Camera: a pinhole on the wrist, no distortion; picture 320 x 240 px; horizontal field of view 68.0 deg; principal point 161.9 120.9 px. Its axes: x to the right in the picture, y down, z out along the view. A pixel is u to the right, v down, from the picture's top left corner.
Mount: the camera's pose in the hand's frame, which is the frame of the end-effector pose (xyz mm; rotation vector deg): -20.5 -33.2 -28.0 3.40 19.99 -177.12
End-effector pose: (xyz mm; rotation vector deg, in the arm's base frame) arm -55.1 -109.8 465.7 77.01 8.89 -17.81
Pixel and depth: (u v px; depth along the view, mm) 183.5 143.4 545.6
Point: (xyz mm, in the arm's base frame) -234.7 -614.5 407.2
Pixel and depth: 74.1 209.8 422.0
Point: -44.9 -524.3 249.7
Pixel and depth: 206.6 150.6 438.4
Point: -249.0 -503.2 410.5
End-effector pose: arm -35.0 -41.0 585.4 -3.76 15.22 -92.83
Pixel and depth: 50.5 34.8 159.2
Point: -19.5 -105.5 720.8
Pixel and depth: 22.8 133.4 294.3
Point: -98.7 -211.4 846.1
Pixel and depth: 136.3 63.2 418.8
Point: 21.1 -99.5 982.6
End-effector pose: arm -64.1 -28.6 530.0 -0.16 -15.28 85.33
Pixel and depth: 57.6 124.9 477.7
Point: 6.8 57.3 1014.9
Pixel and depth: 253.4 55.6 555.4
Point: -161.2 -371.3 1009.6
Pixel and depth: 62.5 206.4 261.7
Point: 80.9 3.4 778.7
